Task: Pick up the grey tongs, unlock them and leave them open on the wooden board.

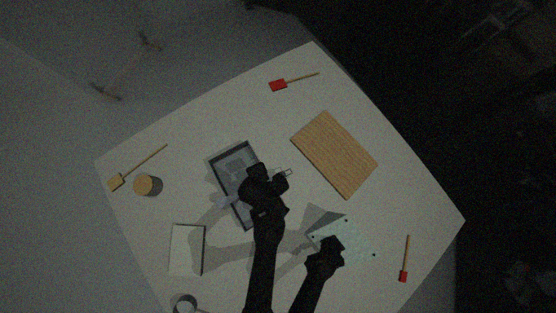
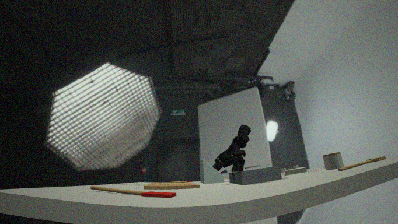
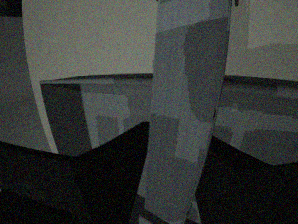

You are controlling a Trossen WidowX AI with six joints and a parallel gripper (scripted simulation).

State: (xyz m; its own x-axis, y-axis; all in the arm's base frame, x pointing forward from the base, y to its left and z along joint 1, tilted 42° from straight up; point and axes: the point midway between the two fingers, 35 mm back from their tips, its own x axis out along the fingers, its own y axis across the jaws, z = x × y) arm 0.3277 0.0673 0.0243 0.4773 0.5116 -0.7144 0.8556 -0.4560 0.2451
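Now: the dark roasting tin 20 mm ahead of my gripper tip and 50 mm to the left of it. The rest, counted from my gripper tip: wooden board 100 mm behind, 350 mm to the right, 30 mm below; then red spatula 320 mm ahead, 420 mm to the right, 30 mm below; then white slab 50 mm behind, 380 mm to the left, 20 mm below.
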